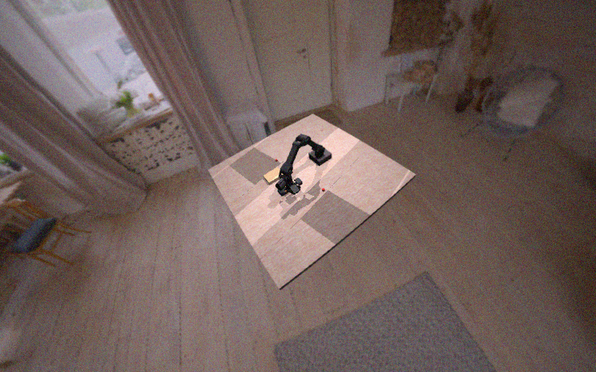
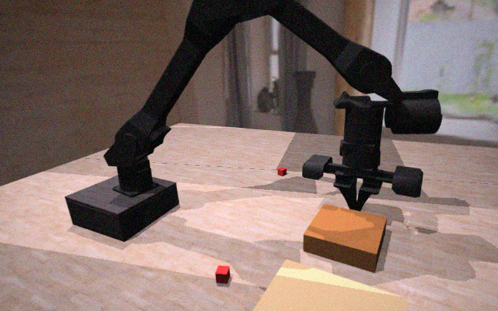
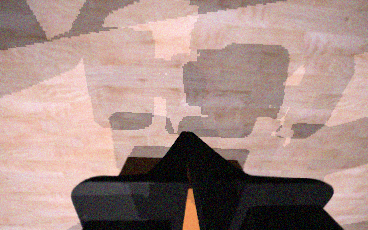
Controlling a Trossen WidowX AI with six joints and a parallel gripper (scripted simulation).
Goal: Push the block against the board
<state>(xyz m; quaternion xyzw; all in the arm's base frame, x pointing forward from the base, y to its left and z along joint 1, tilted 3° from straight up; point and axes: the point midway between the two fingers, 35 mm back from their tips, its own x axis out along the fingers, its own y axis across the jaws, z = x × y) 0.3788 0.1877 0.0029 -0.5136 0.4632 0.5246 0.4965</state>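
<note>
My gripper tip is now 8 cm to the left of the orange square block, 1 cm below it and 1 cm short of it. Round my gripper tip: board 24 cm to the right, 4 cm ahead, 1 cm above.
</note>
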